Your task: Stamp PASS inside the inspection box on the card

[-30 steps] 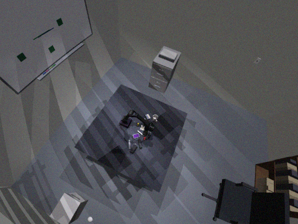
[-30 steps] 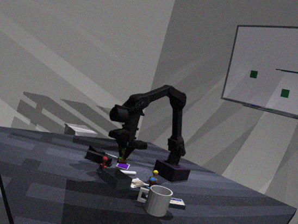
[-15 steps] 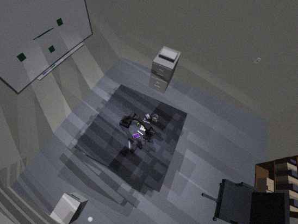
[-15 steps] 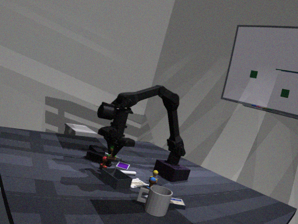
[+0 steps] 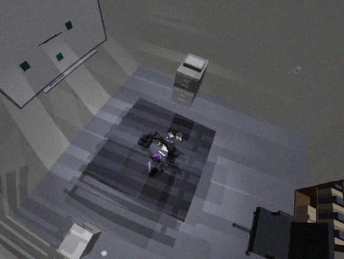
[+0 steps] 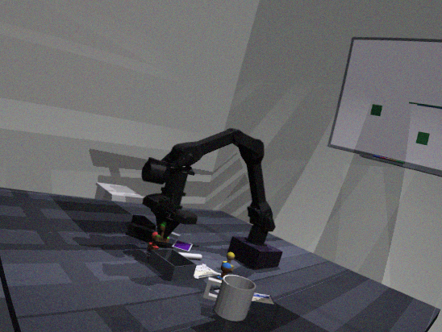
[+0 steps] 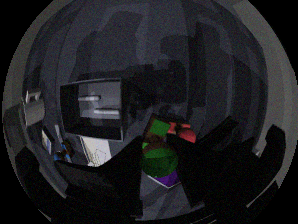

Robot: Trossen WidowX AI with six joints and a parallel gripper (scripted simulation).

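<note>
Now: gripper tip 50 mm above the red-knobbed stamp, 40 mm to the left of it and 10 mm past it. Round my gripper tip: dark box 140 mm to the right, 60 mm below, 30 mm behind; green-knobbed stamp right at my gripper tip; dark tray 90 mm to the left, 60 mm below, 10 mm ahead.
</note>
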